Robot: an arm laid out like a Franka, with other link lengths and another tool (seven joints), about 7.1 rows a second.
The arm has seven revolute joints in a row. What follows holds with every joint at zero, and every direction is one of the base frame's. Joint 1 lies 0.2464 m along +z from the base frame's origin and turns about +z. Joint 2 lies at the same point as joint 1 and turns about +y. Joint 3 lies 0.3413 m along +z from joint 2 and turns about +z. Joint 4 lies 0.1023 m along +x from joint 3 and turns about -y. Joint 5 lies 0.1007 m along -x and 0.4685 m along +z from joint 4 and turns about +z. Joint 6 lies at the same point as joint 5 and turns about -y. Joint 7 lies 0.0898 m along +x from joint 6 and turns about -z. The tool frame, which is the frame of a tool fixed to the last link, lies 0.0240 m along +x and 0.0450 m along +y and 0.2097 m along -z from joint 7; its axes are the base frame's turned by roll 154.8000, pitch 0.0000 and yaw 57.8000 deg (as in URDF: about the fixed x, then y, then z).
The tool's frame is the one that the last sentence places.
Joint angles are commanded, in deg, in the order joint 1, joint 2, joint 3, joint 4, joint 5, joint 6, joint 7. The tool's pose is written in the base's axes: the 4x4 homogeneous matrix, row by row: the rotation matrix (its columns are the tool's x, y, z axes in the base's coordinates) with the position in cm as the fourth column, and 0 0 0 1 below. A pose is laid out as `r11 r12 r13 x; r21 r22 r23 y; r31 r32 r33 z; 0 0 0 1`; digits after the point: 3 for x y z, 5 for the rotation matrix.
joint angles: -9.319, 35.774, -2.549, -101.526, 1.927, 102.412, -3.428
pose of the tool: 0.57927 0.77538 -0.25146 64.287; 0.76635 -0.62316 -0.15613 -8.380; -0.27776 -0.10226 -0.95519 -4.789; 0 0 0 1
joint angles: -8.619, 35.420, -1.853, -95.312, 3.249, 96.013, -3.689
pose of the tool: 0.57122 0.78458 -0.24114 67.435; 0.78166 -0.60961 -0.13183 -6.668; -0.25043 -0.11318 -0.96150 0.171; 0 0 0 1
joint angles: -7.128, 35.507, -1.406, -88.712, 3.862, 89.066, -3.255
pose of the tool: 0.54964 0.79920 -0.24324 69.881; 0.79950 -0.58767 -0.12427 -4.334; -0.24227 -0.12617 -0.96197 5.137; 0 0 0 1
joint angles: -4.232, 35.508, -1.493, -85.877, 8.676, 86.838, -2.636
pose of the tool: 0.55453 0.80094 -0.22581 71.588; 0.81235 -0.57988 -0.06187 0.757; -0.18050 -0.14912 -0.97220 7.771; 0 0 0 1
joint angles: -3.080, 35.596, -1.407, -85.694, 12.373, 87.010, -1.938
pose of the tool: 0.57390 0.78891 -0.21967 72.144; 0.80735 -0.59000 -0.00965 3.547; -0.13722 -0.17181 -0.97553 8.208; 0 0 0 1
